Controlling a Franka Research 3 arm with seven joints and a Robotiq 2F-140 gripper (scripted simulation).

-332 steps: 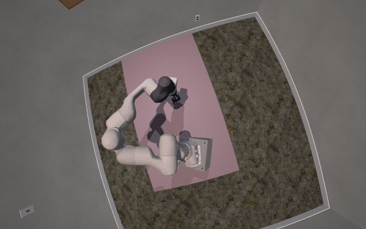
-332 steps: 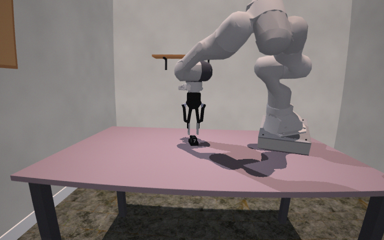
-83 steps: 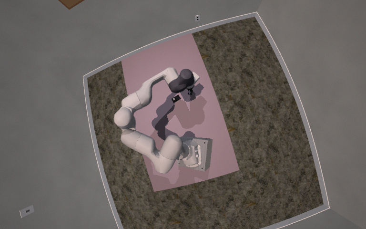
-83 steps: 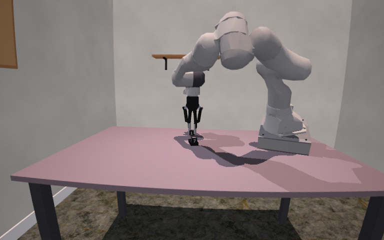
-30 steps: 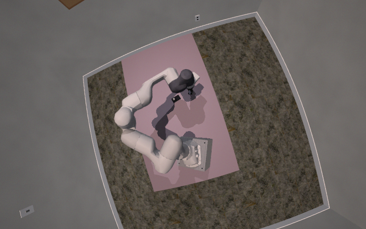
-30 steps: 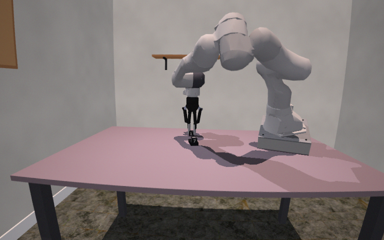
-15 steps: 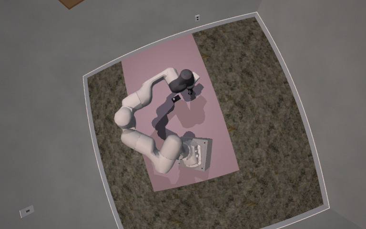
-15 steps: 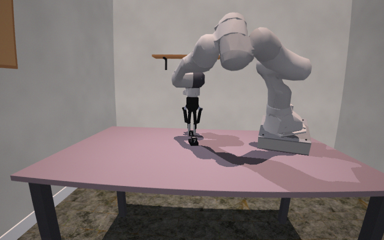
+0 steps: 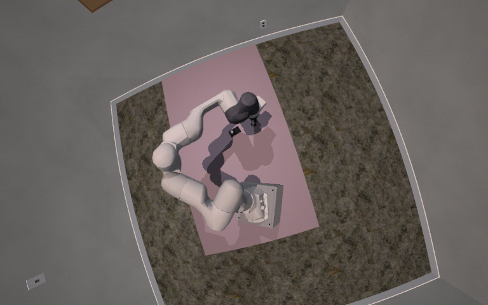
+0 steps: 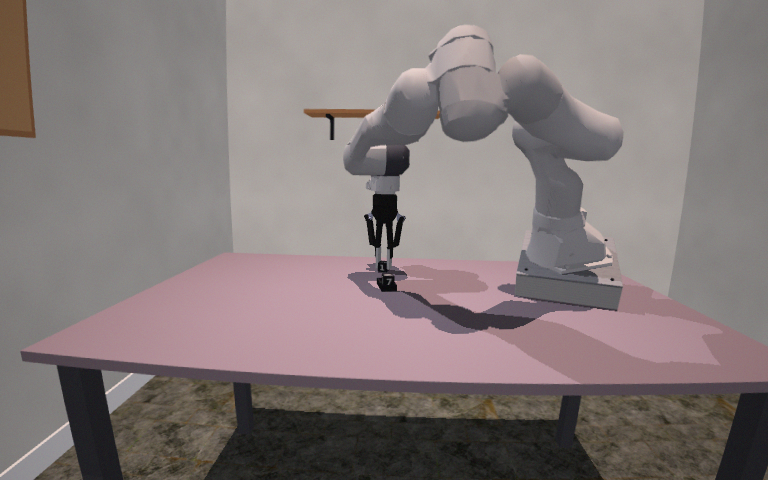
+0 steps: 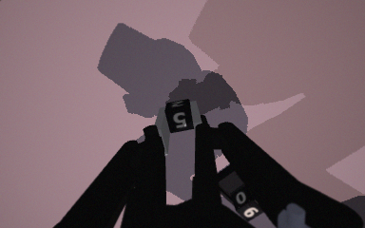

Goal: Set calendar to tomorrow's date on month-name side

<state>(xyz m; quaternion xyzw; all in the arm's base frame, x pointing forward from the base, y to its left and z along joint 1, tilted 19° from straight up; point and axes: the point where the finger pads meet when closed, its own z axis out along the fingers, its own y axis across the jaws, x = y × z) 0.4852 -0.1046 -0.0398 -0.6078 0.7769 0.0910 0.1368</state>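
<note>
Now: hand 3 cm above the black digit cube. Round my hand: black calendar tray 3 cm behind, 15 cm to the left, 4 cm below.
</note>
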